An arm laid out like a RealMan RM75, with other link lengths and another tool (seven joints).
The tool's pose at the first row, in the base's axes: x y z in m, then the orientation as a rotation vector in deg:
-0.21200 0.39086 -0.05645 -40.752 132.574 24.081
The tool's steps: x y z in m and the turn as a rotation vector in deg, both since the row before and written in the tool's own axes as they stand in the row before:
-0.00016 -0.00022 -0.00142 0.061 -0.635 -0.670
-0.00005 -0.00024 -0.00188 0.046 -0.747 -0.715
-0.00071 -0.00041 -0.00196 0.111 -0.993 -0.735
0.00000 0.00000 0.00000 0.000 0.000 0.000
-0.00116 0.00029 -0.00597 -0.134 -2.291 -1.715
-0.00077 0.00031 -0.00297 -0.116 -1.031 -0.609
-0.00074 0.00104 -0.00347 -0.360 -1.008 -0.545
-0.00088 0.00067 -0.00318 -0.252 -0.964 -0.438
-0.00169 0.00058 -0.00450 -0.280 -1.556 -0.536
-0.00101 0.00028 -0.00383 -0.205 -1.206 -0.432
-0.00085 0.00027 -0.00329 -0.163 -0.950 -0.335
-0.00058 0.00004 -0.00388 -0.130 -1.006 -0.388
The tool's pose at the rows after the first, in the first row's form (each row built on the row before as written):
-0.21249 0.39008 -0.05534 -41.246 131.683 23.873
-0.21328 0.38902 -0.05398 -41.751 130.665 23.692
-0.21363 0.38803 -0.05213 -42.151 129.410 23.493
-0.21363 0.38803 -0.05213 -42.151 129.410 23.493
-0.21633 0.38583 -0.04713 -43.265 126.481 23.471
-0.21776 0.38489 -0.04457 -43.609 125.233 23.601
-0.21999 0.38422 -0.04170 -44.019 124.022 24.026
-0.22179 0.38342 -0.03897 -44.267 122.906 24.369
-0.22392 0.38213 -0.03482 -44.410 121.192 24.864
-0.22587 0.38064 -0.03170 -44.525 119.855 25.219
-0.22761 0.37933 -0.02908 -44.608 118.804 25.500
-0.22970 0.37739 -0.02638 -44.700 117.678 25.730

